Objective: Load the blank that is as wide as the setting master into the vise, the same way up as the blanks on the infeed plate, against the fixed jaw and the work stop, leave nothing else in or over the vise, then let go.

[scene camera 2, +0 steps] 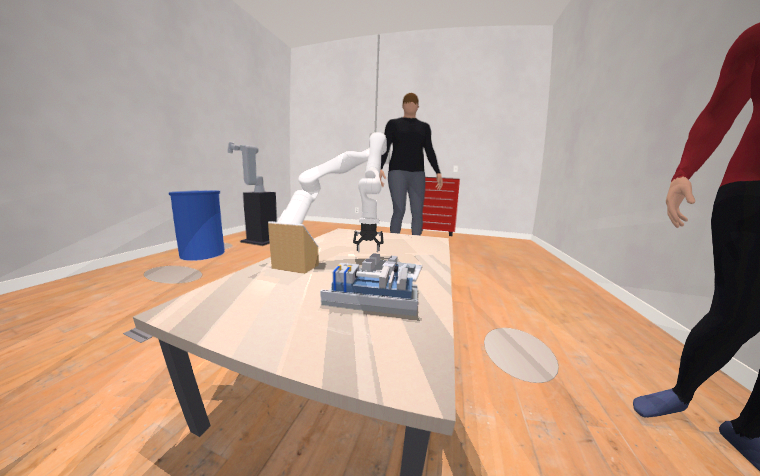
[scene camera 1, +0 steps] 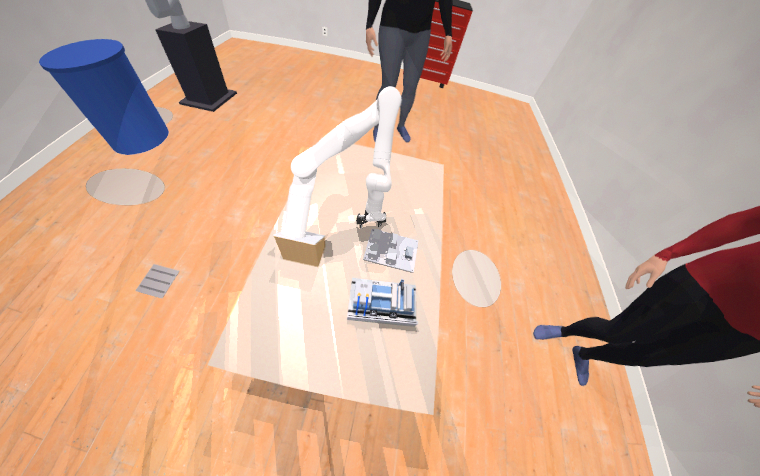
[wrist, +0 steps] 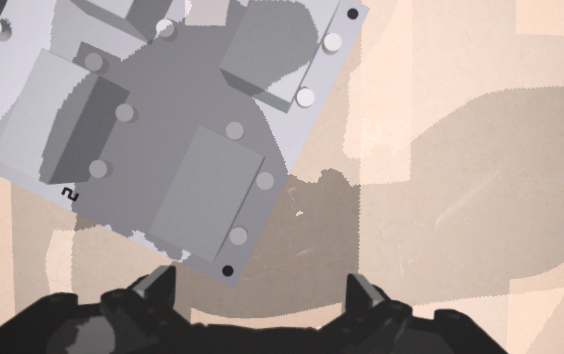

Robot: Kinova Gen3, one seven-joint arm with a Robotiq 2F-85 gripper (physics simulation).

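Seen in the pictures: gripper, between the fingertips: [scene camera 2: 368, 252] [scene camera 1: 369, 226] [wrist: 261, 288]; arm's base, origin of its link: [scene camera 2: 287, 230] [scene camera 1: 293, 234].
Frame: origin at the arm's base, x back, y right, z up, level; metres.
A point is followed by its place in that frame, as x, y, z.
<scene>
My gripper [scene camera 1: 371, 223] @(-0.288, -0.236, -0.122) [scene camera 2: 368, 248] @(-0.288, -0.236, -0.122) [wrist: 261, 288] @(-0.288, -0.236, -0.122) is open and empty, above the table beside a corner of the infeed plate [scene camera 1: 404, 266] @(-0.508, -0.088, -0.159) [wrist: 165, 100] @(-0.386, -0.173, -0.159). In the wrist view, a grey blank [wrist: 207, 192] @(-0.334, -0.205, -0.123) lies at the plate's near corner, ahead of the fingers. A taller blank [wrist: 25, 110] @(-0.432, -0.210, -0.123) lies by the mark 2, another blank [wrist: 272, 45] @(-0.339, -0.126, -0.123) at the upper right, and part of one more blank [wrist: 110, 6] @(-0.418, -0.146, -0.123) shows at the top. The blue vise [scene camera 1: 381, 305] @(-0.439, 0.152, -0.107) [scene camera 2: 367, 283] @(-0.435, 0.143, -0.107) stands beyond the plate, outside the wrist view. I cannot tell the setting master's width or the jaw contents.
The arm's brown base block [scene camera 1: 300, 250] @(-0.043, 0.044, -0.037) [scene camera 2: 292, 249] @(-0.058, 0.043, -0.067) stands left of the plate. Blue uprights [scene camera 1: 358, 305] @(-0.347, 0.195, -0.058) stand at the vise's left end. Low round pins [wrist: 265, 180] @(-0.311, -0.188, -0.151) stand beside the blanks. A person in black stands behind the table, another in red to its right.
</scene>
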